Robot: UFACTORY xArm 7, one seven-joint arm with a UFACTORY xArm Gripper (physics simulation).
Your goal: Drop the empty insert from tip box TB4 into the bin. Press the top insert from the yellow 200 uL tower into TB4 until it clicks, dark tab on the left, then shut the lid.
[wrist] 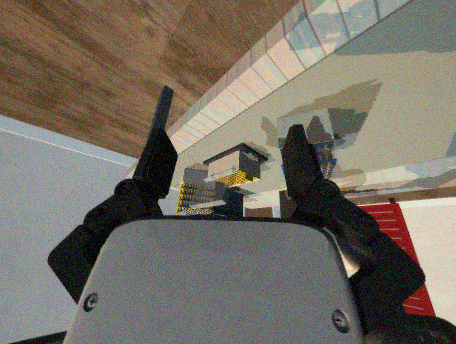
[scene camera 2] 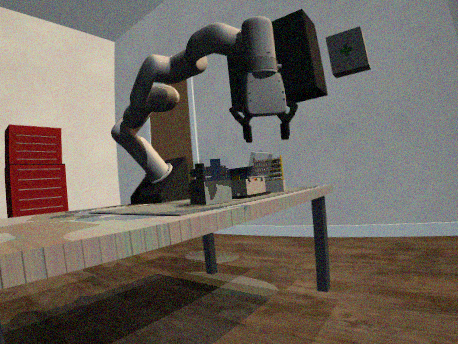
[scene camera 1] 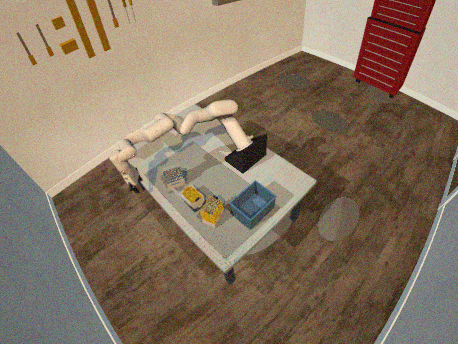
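My gripper is open and empty, fingers wide apart, in the air beyond the table's long edge, near the grey-blue tower. The tip box TB4 stands between the two towers, with yellow showing in its top. Whether that insert holds tips, and which way its tab faces, is too small to tell. A clear panel, perhaps its lid, shows faintly in the scene camera 2 view. The yellow tower stands beside TB4. The blue bin stands past the yellow tower; its contents are unclear.
The grey-blue tower stands on TB4's other side. The arm's black base block is at the table's opposite side. The table has an open edge under the gripper's side. A red cabinet stands away by the wall.
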